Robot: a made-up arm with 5 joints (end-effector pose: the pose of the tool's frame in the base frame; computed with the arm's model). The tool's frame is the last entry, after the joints. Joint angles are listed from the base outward.
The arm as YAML. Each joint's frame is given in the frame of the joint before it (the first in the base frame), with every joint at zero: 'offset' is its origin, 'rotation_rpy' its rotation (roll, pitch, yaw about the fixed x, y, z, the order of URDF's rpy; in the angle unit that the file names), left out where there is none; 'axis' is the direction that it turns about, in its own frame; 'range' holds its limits. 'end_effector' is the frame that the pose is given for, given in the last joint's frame.
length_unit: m
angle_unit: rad
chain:
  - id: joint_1
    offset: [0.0, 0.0, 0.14]
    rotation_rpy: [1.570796, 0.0, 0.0]
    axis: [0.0, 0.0, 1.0]
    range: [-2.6, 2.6]
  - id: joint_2
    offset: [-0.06, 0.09, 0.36]
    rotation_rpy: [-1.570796, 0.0, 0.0]
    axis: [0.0, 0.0, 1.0]
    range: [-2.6, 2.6]
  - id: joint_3
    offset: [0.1, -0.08, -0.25]
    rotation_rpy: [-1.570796, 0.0, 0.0]
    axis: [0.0, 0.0, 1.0]
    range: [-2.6, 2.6]
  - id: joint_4
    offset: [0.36, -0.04, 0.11]
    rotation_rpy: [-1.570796, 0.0, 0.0]
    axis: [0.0, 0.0, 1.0]
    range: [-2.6, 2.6]
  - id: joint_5
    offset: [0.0, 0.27, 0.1]
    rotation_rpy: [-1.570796, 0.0, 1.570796]
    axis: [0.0, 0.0, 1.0]
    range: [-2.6, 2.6]
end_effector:
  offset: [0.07, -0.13, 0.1]
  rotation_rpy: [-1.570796, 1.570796, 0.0]
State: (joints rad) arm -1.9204 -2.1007 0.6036 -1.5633 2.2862
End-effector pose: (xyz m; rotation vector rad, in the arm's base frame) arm -0.2892 -0.9320 0.7553 -1.5475 1.7859 1.3609
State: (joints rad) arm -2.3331 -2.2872 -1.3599 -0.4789 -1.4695
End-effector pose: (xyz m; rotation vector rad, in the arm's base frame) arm 0.3616 -0.4976 0.3132 -0.8666 1.1177 -0.0487
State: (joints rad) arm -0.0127 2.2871 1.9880 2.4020 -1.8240
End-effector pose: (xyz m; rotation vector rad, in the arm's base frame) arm -0.1254 -0.5821 -0.2985 0.1417 -0.8083 0.9481
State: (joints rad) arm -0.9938 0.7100 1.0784 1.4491 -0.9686
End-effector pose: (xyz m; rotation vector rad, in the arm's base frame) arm -0.3880 -0.2801 0.0397 -0.4531 1.0819 -0.7078
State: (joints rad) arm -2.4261 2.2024 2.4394 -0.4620 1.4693
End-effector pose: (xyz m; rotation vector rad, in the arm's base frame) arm -0.5899 -0.3360 0.2222 -1.0495 0.8136 -2.0096
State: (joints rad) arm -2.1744 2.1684 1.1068 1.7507 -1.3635
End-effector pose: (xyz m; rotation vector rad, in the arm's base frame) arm -0.2263 -0.3976 0.5678 0.7330 2.0071 -0.0193
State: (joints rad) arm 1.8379 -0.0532 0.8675 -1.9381 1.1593
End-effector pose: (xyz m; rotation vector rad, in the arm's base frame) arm 0.6259 -0.3040 0.8453 -1.6205 -1.7593 1.2468
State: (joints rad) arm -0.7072 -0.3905 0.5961 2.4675 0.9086
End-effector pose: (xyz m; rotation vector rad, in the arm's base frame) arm 0.0012 -0.0506 -0.2957 1.5276 -1.4656 1.7999
